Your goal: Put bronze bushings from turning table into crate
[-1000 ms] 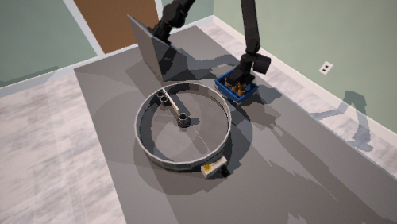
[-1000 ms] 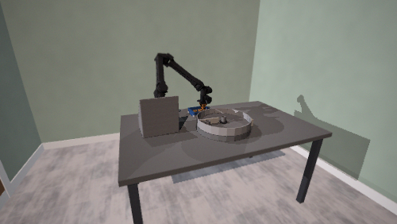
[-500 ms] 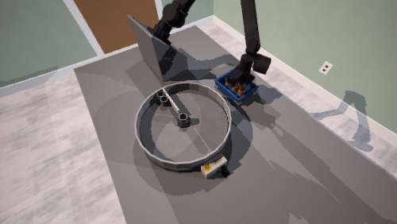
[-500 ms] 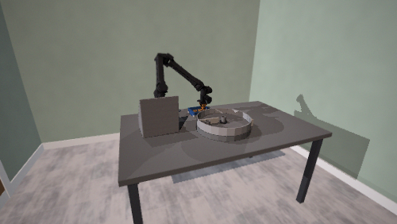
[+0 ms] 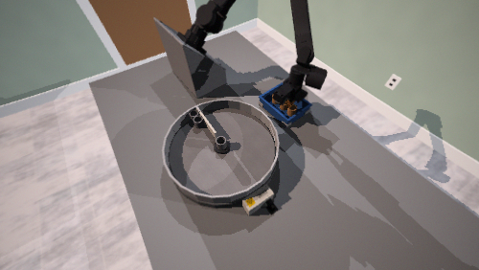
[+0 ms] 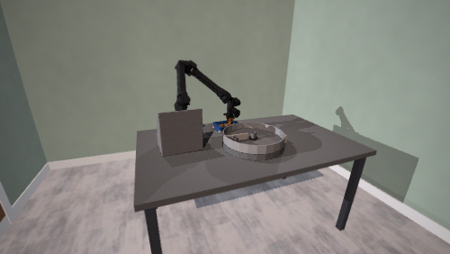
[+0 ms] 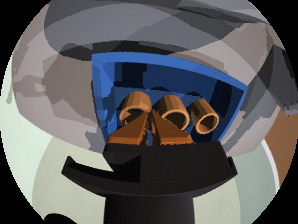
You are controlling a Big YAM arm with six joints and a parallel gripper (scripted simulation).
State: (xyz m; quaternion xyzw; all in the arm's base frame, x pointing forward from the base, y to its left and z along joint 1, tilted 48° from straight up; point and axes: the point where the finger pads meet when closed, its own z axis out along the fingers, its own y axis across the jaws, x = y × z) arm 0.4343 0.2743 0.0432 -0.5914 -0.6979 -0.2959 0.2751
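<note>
Right now the blue crate is 30 mm behind my hand and 20 mm below it. Also, from my hand: round turning table: 10 mm ahead, 360 mm to the right, 10 mm above.
</note>
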